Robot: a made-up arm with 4 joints.
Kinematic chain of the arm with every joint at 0, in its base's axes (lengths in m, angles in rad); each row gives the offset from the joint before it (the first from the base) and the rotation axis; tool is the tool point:
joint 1: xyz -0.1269 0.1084 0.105 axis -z
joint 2: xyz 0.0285 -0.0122 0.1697 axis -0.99 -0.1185 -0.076
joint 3: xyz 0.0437 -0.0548 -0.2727 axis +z
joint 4: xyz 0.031 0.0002 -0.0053 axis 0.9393 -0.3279 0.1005
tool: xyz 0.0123 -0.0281 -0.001
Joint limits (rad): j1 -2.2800..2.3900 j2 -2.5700..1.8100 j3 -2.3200..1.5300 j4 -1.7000..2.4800
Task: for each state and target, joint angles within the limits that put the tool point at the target. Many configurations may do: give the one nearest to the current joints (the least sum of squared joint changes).
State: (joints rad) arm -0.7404 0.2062 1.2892 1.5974
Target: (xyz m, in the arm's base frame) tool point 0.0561 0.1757 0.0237
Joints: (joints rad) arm -1.3711 0.5339 1.3086 1.7111
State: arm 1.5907 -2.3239 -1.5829 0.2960
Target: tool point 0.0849 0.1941 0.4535
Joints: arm 1.3210 -2.5452 -1.5943 0.3699
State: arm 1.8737 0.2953 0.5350 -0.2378
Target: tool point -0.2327 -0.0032 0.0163
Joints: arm 1.7030 0.1174 0.7120 -0.5449
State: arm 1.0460 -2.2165 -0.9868 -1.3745
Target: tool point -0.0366 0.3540 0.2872
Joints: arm 0.3685 -2.0036 -1.5204 -1.3514
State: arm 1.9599 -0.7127 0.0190 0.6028
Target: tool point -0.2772 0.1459 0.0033
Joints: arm 2.3900 0.0466 -0.7801 -0.0959
